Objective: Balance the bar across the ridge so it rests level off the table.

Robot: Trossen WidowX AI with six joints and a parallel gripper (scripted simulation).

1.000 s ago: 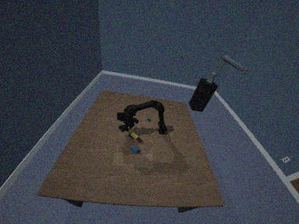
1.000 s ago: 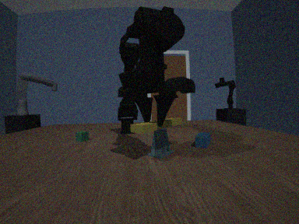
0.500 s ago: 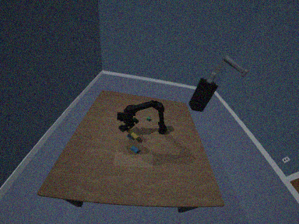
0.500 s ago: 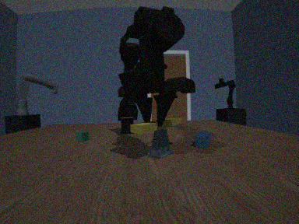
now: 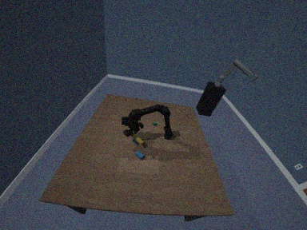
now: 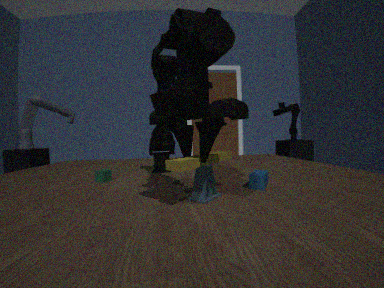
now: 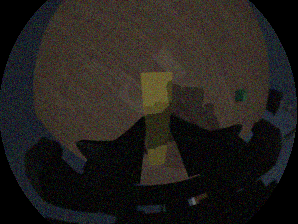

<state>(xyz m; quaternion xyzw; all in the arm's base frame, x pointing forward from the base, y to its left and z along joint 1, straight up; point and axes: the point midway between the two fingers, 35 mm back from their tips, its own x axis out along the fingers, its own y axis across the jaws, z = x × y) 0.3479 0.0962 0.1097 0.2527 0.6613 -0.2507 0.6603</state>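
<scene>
Now: gripper tip 2 cm past the yellow bar and 2 cm to the right of it. The rest, counted from my gripper tip: blue cube (8 cm behind, 16 cm to the left, 6 cm below); dark green block (20 cm behind, 26 cm to the right, 6 cm below).
</scene>
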